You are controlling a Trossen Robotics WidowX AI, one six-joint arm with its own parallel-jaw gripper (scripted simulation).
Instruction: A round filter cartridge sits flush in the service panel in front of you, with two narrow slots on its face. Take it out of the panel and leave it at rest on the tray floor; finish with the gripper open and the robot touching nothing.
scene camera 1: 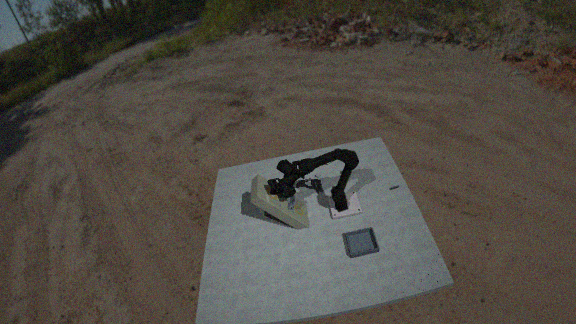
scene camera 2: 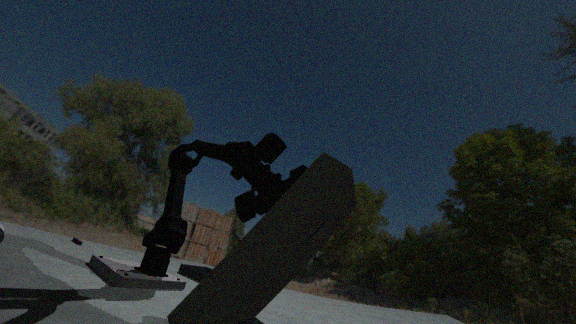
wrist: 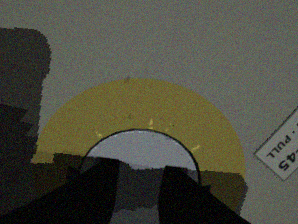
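Note:
Service panel: in the pictures. My gripper: there too, and in the wrist view.

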